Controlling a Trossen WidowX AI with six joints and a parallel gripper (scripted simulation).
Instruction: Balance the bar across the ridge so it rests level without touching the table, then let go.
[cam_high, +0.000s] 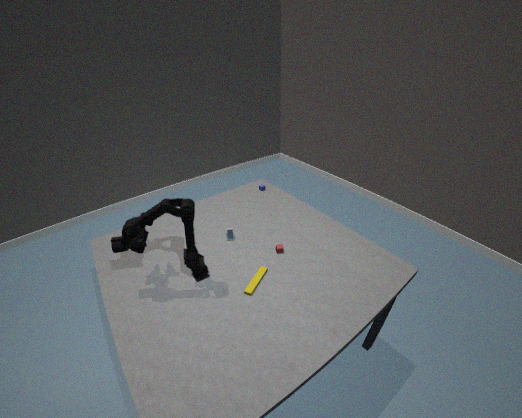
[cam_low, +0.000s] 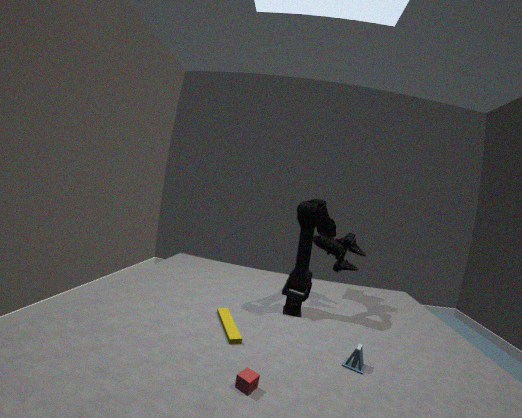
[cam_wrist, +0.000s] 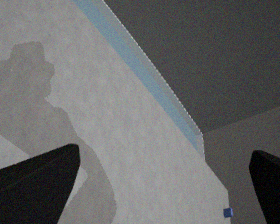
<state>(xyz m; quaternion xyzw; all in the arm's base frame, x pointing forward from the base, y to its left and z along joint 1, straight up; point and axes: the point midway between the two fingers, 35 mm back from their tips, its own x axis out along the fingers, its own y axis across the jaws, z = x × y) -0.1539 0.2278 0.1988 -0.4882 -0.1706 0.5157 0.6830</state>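
My gripper tip is 330 mm short of the yellow bar, 450 mm to the left of it and 180 mm above it. Also, from my gripper tip: red cube (540 mm ahead, 350 mm to the right, 170 mm below); then blue cube (880 mm ahead, 240 mm to the left, 170 mm below).
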